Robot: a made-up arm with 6 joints.
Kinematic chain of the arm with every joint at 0, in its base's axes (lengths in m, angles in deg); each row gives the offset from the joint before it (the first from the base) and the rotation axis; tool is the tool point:
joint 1: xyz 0 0 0.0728 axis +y
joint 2: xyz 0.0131 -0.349 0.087 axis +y
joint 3: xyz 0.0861 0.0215 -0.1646 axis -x
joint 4: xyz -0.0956 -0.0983 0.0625 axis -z
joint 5: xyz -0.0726 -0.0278 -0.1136 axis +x
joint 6: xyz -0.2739 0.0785 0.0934 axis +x
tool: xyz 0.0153 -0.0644 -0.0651
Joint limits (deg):
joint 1: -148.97..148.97
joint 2: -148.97..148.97
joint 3: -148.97..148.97
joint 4: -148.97..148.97
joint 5: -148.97..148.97
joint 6: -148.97..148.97
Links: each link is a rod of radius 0.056 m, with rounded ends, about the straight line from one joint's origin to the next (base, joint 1, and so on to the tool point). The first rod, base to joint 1, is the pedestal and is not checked.
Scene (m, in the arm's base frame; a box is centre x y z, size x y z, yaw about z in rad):
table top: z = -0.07
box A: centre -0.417 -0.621 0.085 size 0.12 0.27 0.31 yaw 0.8
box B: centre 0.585 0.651 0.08 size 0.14 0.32 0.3 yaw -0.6
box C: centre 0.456 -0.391 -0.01 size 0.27 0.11 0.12 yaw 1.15
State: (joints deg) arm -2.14 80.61 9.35 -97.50 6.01 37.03
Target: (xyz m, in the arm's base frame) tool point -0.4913 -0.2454 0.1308
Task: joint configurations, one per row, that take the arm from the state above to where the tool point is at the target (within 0.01 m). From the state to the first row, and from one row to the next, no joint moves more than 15 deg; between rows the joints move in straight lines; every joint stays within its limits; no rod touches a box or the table.
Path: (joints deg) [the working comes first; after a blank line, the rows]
Joints at the target: 29.03 83.45 -94.39 -138.69 -9.08 31.94
Straight joint move there: touches box A.

1: 12.53 89.50 4.26 -90.26 -1.34 42.44
2: 27.19 98.39 -0.84 -83.02 -8.68 47.84
3: 41.86 107.29 -5.93 -75.78 -16.03 53.25
4: 56.52 116.18 -11.03 -68.54 -23.37 58.66
5: 71.19 125.07 -16.12 -61.30 -30.72 64.07
6: 64.16 118.13 -29.16 -74.19 -27.11 58.71
7: 57.14 111.20 -42.21 -87.09 -23.51 53.36
8: 50.11 104.26 -55.25 -99.99 -19.90 48.00
9: 43.08 97.33 -68.30 -112.89 -16.29 42.65
10: 36.05 90.39 -81.34 -125.79 -12.69 37.29
11: 29.03 83.45 -94.39 -138.69 -9.08 31.94

